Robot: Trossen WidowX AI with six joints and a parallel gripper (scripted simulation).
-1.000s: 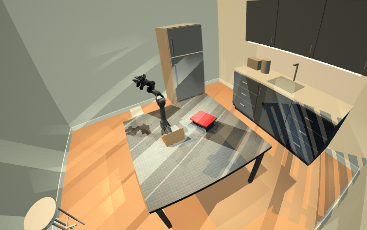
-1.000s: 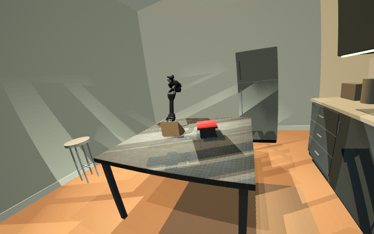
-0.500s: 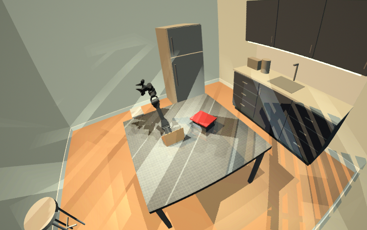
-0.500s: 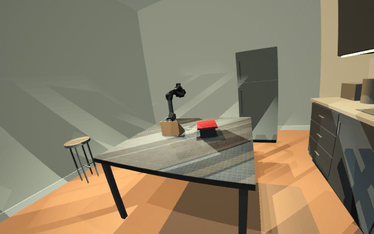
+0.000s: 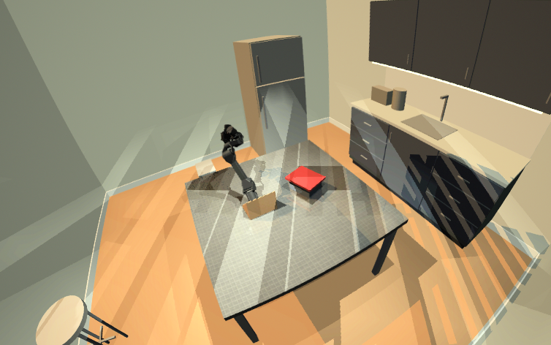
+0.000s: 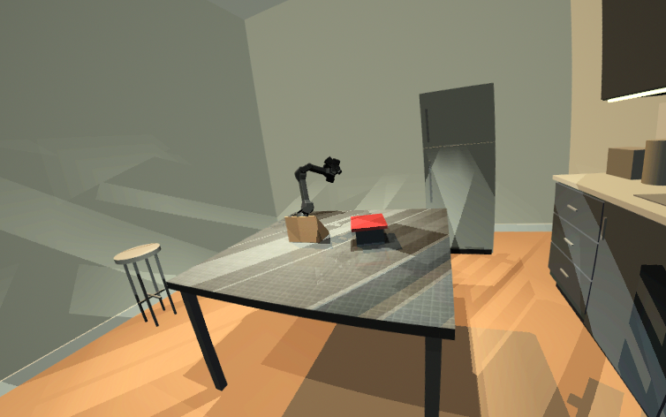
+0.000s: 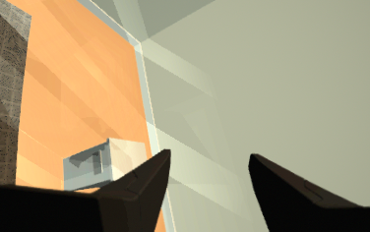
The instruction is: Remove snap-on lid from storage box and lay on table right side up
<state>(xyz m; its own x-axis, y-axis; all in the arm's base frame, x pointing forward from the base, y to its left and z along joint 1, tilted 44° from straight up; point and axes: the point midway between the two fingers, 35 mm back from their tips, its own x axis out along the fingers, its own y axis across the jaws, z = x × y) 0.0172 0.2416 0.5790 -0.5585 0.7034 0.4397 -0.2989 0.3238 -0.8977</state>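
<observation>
The lid is 42 cm ahead of my gripper tip, 60 cm to the right of it and 24 cm below it. Round my gripper tip: storage box 42 cm ahead, 60 cm to the right, 29 cm below.
</observation>
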